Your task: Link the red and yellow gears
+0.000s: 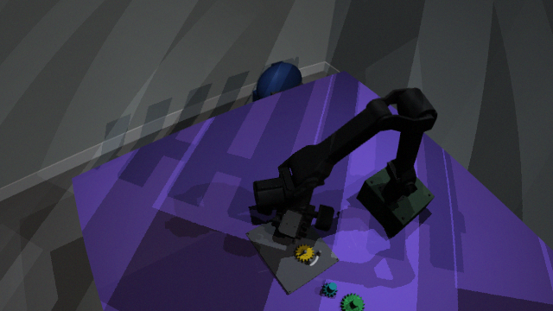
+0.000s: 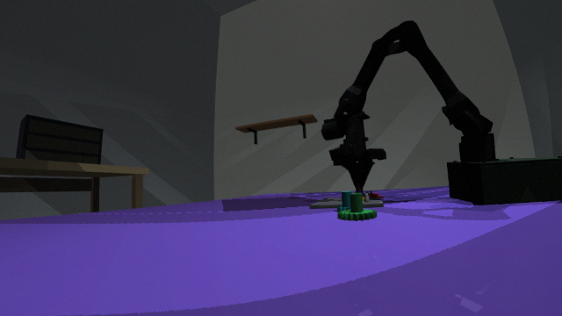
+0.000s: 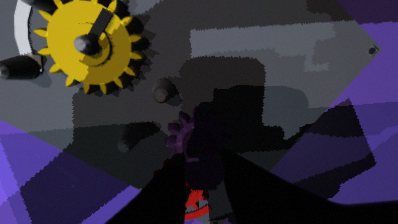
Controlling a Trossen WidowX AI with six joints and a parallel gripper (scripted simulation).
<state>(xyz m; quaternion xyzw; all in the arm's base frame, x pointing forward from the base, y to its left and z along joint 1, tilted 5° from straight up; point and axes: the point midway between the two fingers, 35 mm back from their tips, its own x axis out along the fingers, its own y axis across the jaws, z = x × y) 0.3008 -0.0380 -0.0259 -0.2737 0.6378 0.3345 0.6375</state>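
Right now my gripper tip is 1 cm above the dark purple gear. The rest, counted from my gripper tip: red gear (3 cm behind, 2 cm to the right, 2 cm below); teal gear (2 cm behind, 20 cm to the left, 2 cm below); white arrow (2 cm behind, 10 cm to the left, 3 cm below).
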